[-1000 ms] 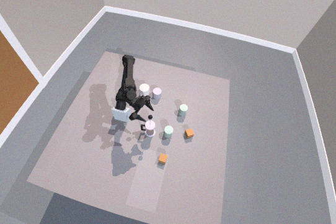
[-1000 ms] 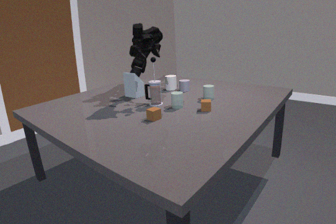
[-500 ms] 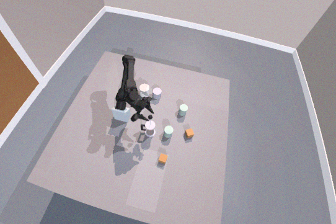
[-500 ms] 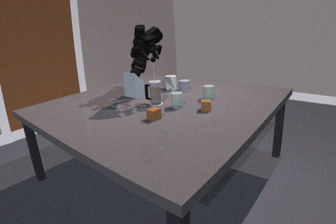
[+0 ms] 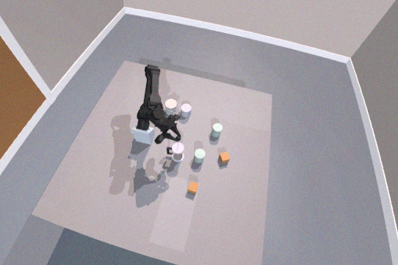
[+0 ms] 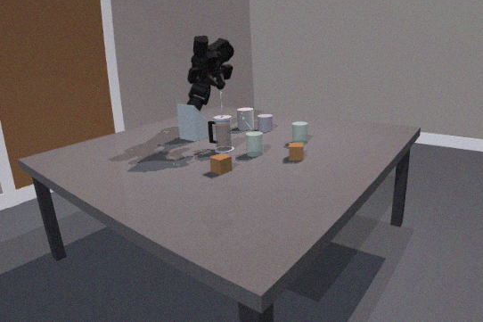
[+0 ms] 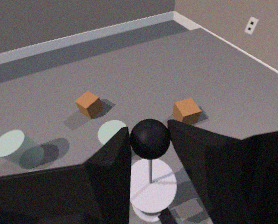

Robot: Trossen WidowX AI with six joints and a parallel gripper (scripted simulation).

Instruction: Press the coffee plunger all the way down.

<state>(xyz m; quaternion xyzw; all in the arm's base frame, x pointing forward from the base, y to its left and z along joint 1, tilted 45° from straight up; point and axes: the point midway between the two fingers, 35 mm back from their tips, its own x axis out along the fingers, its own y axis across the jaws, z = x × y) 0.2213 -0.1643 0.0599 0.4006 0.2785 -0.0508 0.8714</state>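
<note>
My gripper tip is now 2 cm past the coffee press and 13 cm above it. Round my gripper tip: white cylinder (14 cm behind, 33 cm to the left, 21 cm below).
</note>
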